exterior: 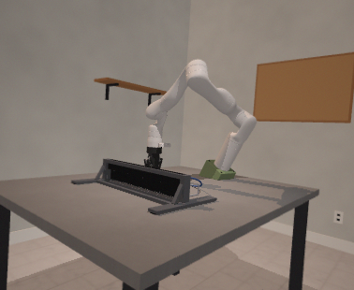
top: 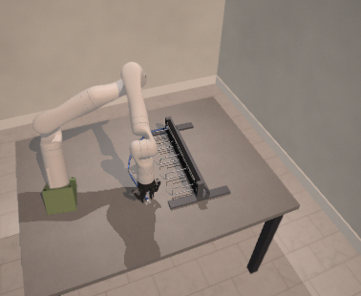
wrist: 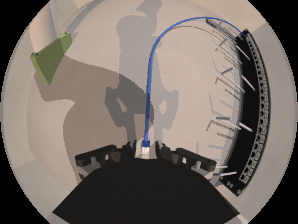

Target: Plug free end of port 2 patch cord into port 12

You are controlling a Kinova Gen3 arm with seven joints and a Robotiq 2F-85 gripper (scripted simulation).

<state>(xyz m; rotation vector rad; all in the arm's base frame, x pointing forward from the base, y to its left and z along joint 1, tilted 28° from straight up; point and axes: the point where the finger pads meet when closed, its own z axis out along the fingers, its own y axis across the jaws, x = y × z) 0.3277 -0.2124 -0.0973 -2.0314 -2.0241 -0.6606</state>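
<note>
My gripper is now 10 mm to the left of the white plug and 10 mm above it.
</note>
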